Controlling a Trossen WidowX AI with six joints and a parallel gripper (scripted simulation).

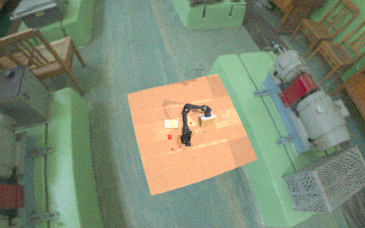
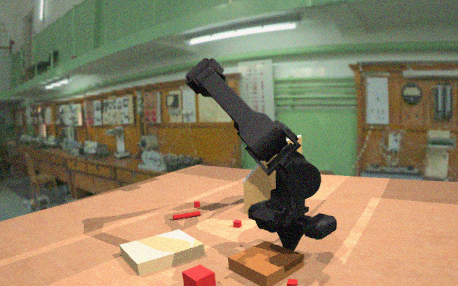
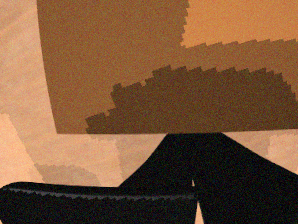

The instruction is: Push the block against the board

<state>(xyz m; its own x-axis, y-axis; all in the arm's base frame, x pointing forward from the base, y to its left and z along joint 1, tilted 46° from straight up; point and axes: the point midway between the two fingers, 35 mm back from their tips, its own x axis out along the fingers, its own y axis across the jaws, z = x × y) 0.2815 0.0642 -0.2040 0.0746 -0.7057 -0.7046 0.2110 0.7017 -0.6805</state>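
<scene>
Right now the board is 140 mm ahead of my gripper tip, 230 mm to the right of it and 10 mm above it. Round my gripper tip: square block: 60 mm ahead, 20 mm to the right, 10 mm above; red cube: 190 mm ahead, 70 mm to the right, 10 mm above; red stick: 60 mm behind, 360 mm to the right.
</scene>
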